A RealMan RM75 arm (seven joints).
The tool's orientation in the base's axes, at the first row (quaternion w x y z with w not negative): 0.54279 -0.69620 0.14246 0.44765
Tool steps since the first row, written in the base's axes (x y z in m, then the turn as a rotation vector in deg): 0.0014 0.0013 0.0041 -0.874 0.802 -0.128; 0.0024 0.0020 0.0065 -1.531 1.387 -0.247; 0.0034 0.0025 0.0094 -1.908 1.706 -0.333; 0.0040 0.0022 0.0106 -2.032 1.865 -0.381
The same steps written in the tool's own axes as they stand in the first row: -0.0020 -0.0040 0.0005 -0.158 0.382 1.119; -0.0031 -0.0065 0.0006 -0.264 0.689 1.945; -0.0047 -0.0092 0.0005 -0.316 0.883 2.404; -0.0054 -0.0102 0.0000 -0.302 0.940 2.604
